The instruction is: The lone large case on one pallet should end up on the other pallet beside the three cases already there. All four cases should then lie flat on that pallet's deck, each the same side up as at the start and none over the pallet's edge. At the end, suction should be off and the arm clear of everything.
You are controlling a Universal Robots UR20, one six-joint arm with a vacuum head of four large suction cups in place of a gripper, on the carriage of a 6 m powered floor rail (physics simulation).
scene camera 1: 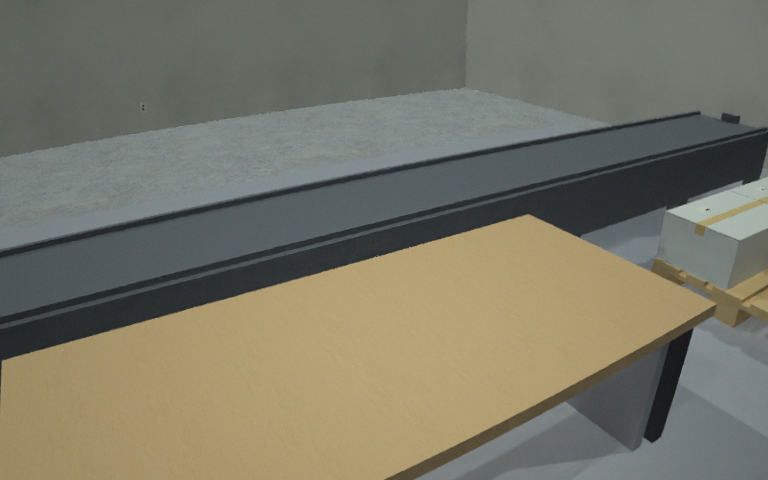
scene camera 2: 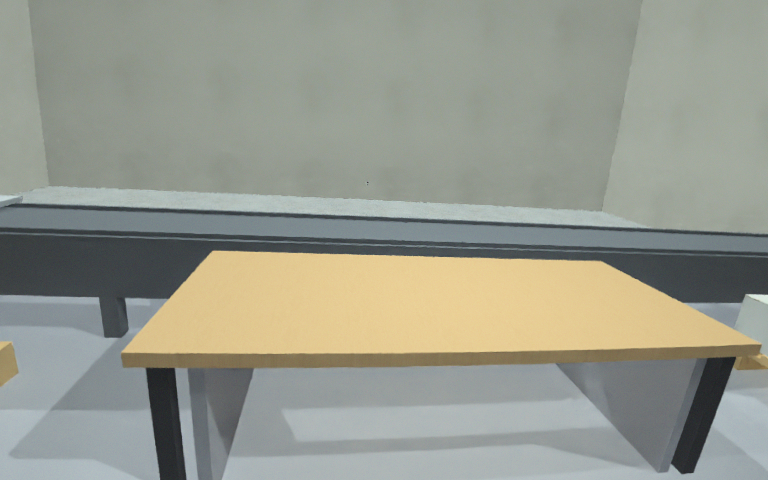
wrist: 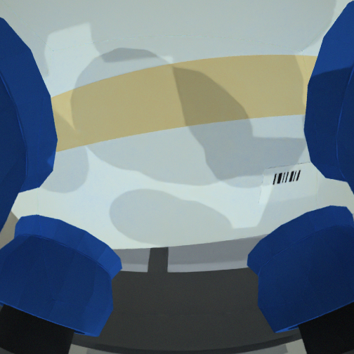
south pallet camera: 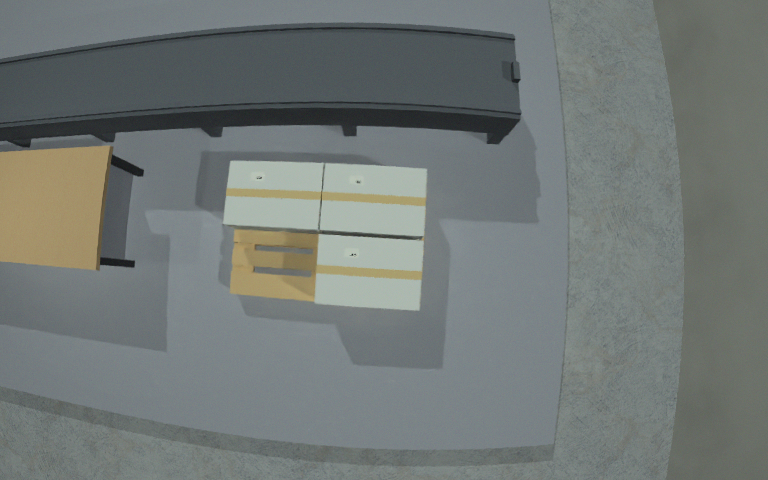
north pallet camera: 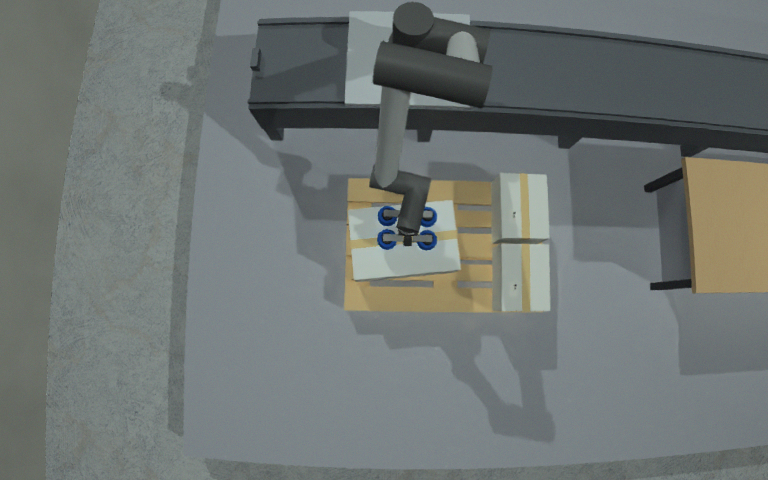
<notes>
I see my suction head (wrist: 63,274), a pallet (south pallet camera: 244,281) and a pallet (north pallet camera: 445,296).
</notes>
